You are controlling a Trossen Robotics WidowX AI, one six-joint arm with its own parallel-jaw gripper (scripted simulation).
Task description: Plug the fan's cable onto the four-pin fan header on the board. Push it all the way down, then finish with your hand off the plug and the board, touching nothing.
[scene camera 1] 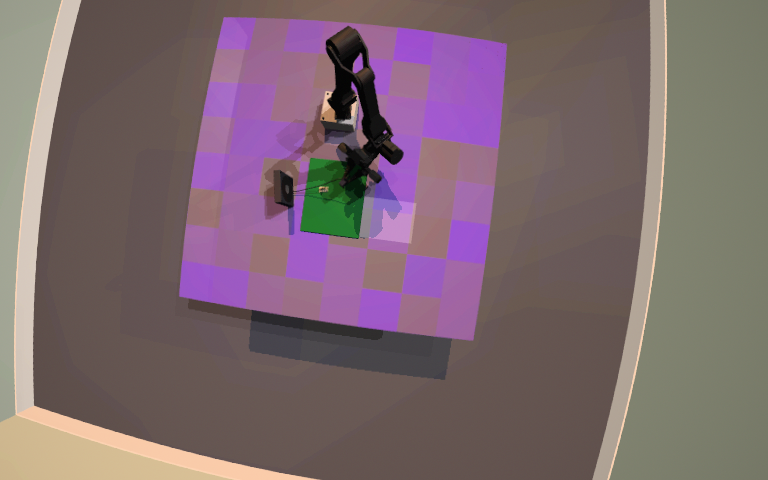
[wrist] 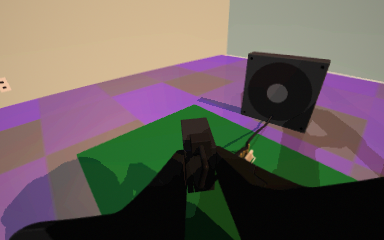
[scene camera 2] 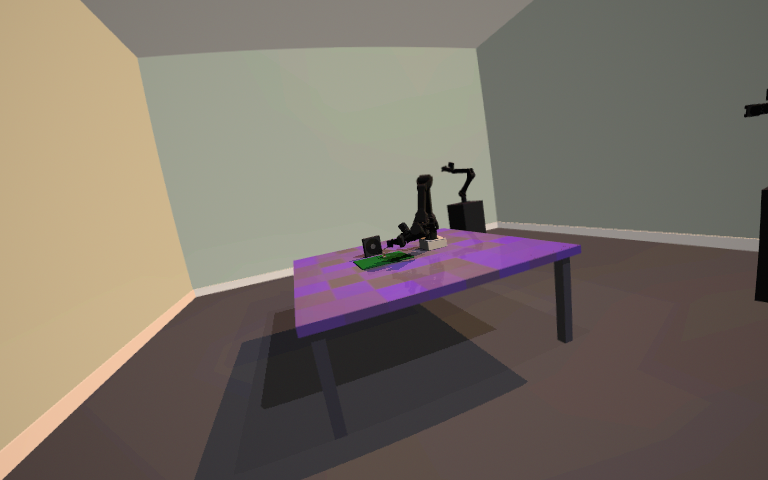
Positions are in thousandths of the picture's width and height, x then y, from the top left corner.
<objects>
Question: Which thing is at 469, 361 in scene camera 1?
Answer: My gripper.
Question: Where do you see a board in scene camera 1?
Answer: At 441, 443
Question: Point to a board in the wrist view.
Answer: At 311, 706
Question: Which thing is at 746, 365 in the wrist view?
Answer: A fan.
</objects>
